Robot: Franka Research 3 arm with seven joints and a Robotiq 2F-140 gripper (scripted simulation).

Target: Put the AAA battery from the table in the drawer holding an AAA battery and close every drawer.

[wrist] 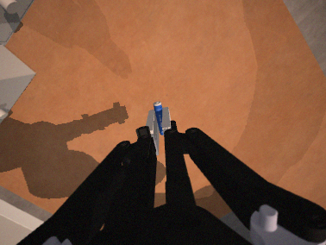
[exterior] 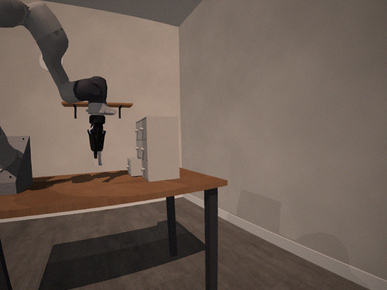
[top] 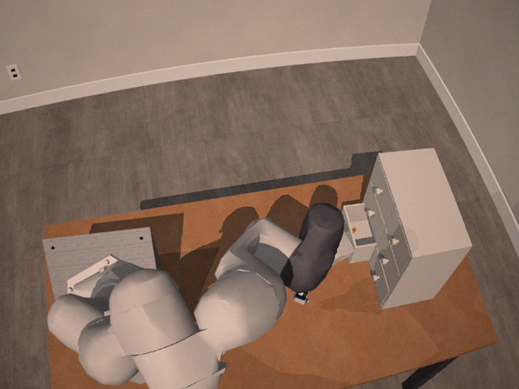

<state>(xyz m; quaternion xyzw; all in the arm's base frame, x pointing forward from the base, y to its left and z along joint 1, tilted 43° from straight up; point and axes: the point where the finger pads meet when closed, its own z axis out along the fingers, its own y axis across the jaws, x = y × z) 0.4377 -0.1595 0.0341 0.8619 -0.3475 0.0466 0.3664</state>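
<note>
Right now my hand is 24 cm short of the orange battery, 19 cm to the right of it and 12 cm above it. Round my hand: blue AAA battery: 3 cm below.
</note>
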